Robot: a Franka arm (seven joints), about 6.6 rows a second.
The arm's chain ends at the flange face. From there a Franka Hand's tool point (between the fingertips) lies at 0.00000 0.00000 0.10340 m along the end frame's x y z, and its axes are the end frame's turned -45 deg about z.
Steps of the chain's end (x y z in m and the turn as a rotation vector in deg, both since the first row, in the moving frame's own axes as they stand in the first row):
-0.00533, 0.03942, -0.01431, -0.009, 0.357, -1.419
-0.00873, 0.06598, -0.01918, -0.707, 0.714, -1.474
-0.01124, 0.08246, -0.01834, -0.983, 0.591, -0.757
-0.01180, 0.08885, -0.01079, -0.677, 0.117, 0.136
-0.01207, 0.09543, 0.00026, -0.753, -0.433, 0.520
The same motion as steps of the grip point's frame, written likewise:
-0.03119, 0.02457, -0.01431, -0.259, 0.246, -1.419
-0.05280, 0.04229, -0.01920, -1.005, 0.005, -1.474
-0.06674, 0.05237, -0.01836, -1.113, -0.277, -0.757
-0.07189, 0.05549, -0.01080, -0.561, -0.396, 0.136
-0.07753, 0.05935, 0.00025, -0.226, -0.839, 0.520

